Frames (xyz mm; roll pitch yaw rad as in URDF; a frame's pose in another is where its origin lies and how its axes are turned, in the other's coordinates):
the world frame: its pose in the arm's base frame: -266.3 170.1 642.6 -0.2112 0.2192 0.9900
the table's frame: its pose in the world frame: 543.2 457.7 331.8 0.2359 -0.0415 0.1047
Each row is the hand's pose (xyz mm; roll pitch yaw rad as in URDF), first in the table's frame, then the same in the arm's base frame.
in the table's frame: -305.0 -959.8 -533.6 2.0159 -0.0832 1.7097
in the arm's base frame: 264.7 149.2 238.0 2.2086 -0.1581 2.7847
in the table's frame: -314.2 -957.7 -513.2 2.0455 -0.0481 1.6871
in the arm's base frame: 261.5 145.2 259.9 2.2388 -0.1193 2.7691
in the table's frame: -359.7 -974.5 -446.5 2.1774 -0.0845 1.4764
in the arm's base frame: 265.3 107.9 333.4 2.3817 -0.1133 2.5544
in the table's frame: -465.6 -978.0 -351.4 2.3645 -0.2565 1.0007
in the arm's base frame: 234.3 28.3 447.3 2.5624 -0.1864 2.0553
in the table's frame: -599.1 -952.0 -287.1 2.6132 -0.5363 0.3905
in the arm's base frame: 160.9 -66.7 537.9 2.7432 -0.3673 1.4317
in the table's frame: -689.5 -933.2 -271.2 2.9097 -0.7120 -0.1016
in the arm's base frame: 106.4 -134.7 572.3 2.9430 -0.5084 0.9774
